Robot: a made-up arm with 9 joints.
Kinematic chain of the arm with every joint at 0, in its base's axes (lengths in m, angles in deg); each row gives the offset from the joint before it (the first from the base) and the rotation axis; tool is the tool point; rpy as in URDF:
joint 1: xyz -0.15 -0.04 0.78 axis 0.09 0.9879 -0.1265
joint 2: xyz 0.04 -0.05 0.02 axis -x
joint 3: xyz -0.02 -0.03 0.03 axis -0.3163 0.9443 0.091
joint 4: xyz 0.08 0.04 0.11 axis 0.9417 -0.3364 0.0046
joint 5: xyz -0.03 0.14 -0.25 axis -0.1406 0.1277 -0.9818
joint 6: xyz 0 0.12 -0.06 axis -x
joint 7: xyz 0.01 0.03 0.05 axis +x
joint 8: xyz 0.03 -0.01 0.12 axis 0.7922 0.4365 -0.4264
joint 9: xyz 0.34 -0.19 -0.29 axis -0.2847 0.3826 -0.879
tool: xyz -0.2 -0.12 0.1 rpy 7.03 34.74 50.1
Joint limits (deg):
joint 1: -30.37..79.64
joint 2: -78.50..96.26
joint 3: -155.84..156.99
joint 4: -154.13..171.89
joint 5: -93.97..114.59
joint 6: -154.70..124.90
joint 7: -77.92..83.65
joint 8: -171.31..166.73
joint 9: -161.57..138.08
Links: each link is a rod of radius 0.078 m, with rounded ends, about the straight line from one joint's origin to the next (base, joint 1, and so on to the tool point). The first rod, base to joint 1, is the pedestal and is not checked.
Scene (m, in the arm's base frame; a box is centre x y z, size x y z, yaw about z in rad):
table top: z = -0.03
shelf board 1: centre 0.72 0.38 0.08 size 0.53 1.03 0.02 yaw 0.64
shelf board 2: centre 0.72 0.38 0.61 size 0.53 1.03 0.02 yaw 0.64
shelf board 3: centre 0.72 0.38 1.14 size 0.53 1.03 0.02 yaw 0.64
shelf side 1: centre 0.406 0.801 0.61 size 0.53 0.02 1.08 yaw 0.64
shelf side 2: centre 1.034 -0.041 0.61 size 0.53 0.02 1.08 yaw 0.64
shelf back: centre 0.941 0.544 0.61 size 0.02 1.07 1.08 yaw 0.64
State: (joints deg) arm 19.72 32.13 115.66 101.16 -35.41 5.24 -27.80 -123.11 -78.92
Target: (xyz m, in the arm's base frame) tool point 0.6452 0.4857 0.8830
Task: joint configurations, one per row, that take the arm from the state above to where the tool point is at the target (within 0.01 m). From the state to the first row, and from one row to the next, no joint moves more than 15 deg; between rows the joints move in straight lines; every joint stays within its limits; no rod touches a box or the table.
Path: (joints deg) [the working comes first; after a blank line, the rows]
Joints at the target: -10.46 10.32 73.27 81.89 -85.22 -43.84 19.46 -55.40 -96.88
Straight joint move there: touches shelf board 2.

1: 28.68 35.08 125.99 111.64 -50.05 -4.81 -40.33 -129.19 -66.68
2: 37.64 38.04 136.32 122.12 -64.69 -14.85 -52.86 -135.26 -54.43
3: 46.60 40.99 146.66 132.60 -79.33 -24.90 -65.39 -141.34 -42.19
4: 55.56 43.95 156.99 143.08 -93.97 -34.95 -77.92 -147.42 -29.94
5: 42.49 38.29 144.98 136.61 -93.46 -43.95 -65.39 -133.03 -41.23
6: 29.42 32.63 132.98 130.14 -92.96 -52.96 -52.86 -118.65 -52.51
7: 16.35 26.98 120.97 123.67 -92.45 -61.96 -40.32 -104.26 -63.79
8: 3.28 21.32 108.96 117.20 -91.95 -70.96 -27.79 -89.88 -75.08
9: -9.79 15.66 96.95 110.74 -91.44 -79.97 -15.26 -75.49 -86.36
10: -10.02 13.88 89.06 101.12 -89.37 -67.92 -3.69 -68.80 -89.87
11: -10.24 12.10 81.16 91.51 -87.29 -55.88 7.88 -62.10 -93.38
12: -10.46 10.32 73.27 81.89 -85.22 -43.84 19.46 -55.40 -96.88

